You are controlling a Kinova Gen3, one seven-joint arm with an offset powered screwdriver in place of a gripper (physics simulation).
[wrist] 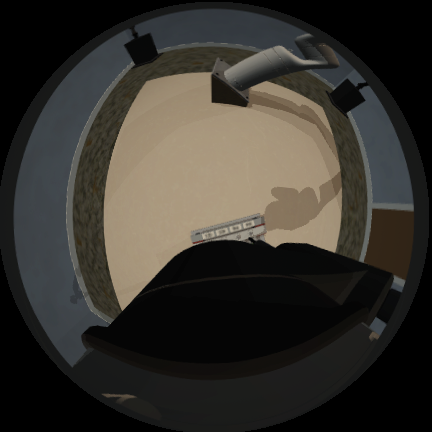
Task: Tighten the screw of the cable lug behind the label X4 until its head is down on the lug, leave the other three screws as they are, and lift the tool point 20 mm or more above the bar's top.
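Places are measured from the arm's base along level axes (x ahead, y left, z up), in metres.
Where they show: hand, its tool point: [249,238]; arm's base, origin of its link: [234,80].
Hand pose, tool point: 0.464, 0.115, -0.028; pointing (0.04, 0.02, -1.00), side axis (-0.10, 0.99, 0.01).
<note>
Each offset is from my tool point to the top centre of the thing, as dx, dy, dz. "pt": to the spot under its first point. Level surfaces: height alone.
A grey terminal bar @[pt -0.014, -0.050, -0.045] [227,225] with a thin red line lies on the table, tilted slightly, at the lower middle of the wrist view. Four pale labels stand in a row along it; their lettering is too small to read surely, so I cannot tell which is X4. Two small round screw heads, one left [238,237] and one right [251,233], show behind the labels toward the bar's right end. The dark tip of my screwdriver @[-0.001, -0.001, +0.064] [254,241] shows near that right end; its height and any contact are unclear. The black tool body hides the bar's near left part and the other screws.
The pale table @[dz -0.048] [200,150] stretches beyond the bar. The arm's grey base link [260,67] rises from a dark mounting block [227,92] at the far edge. Two black box-shaped fixtures [141,49] [346,96] stand beyond the table's far corners. The arm's shadow falls right of the bar.
</note>
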